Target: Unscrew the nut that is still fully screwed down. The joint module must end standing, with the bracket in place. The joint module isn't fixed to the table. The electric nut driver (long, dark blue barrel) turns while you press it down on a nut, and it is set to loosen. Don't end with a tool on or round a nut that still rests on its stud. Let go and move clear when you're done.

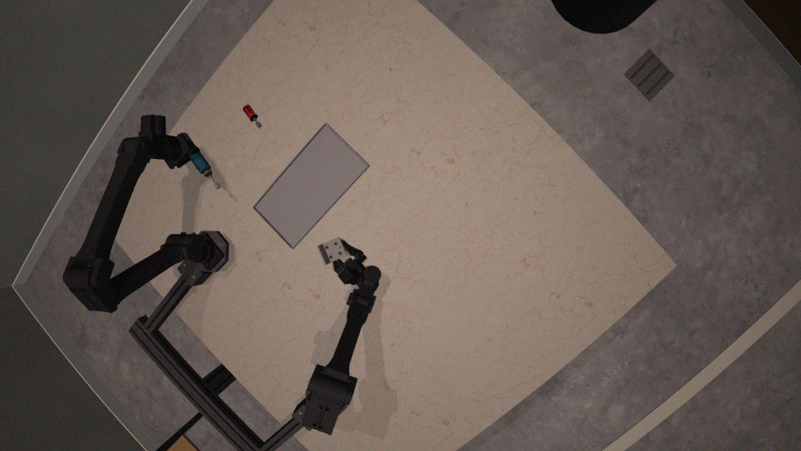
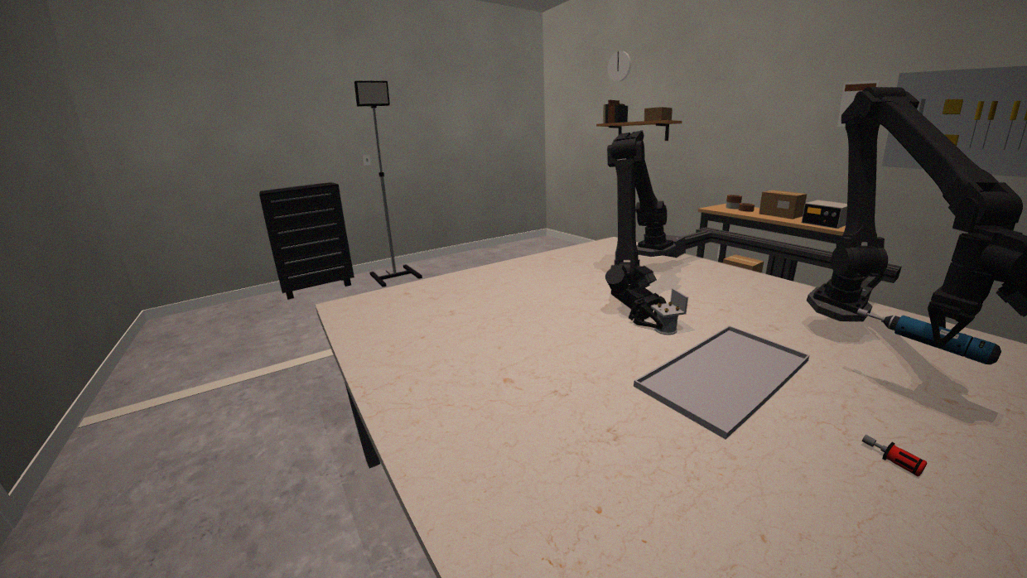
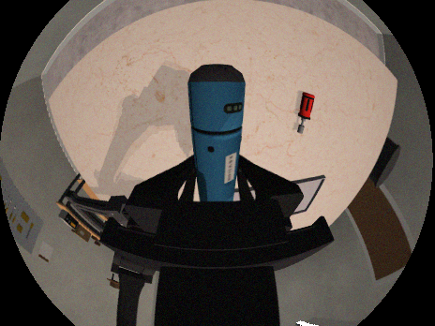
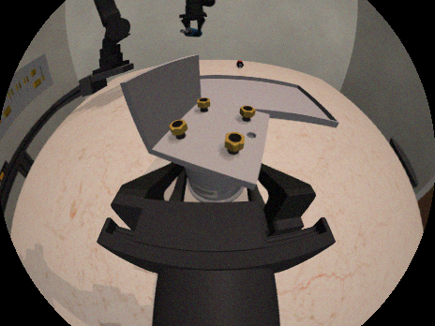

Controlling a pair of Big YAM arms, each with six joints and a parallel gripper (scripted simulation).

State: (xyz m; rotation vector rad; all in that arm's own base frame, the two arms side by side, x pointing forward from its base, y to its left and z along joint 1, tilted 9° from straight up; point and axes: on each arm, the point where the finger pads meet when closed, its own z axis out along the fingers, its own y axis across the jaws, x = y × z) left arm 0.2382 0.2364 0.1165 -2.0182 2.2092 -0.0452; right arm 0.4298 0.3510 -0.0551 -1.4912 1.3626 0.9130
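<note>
My right gripper is now 10 mm below the joint module. From my right hand the other things lie so: flat grey tray (240 mm to the left, 50 mm ahead, 20 mm below); then red-handled screwdriver (580 mm to the left, 50 mm ahead, 10 mm below); then grey bracket (50 mm above).
</note>
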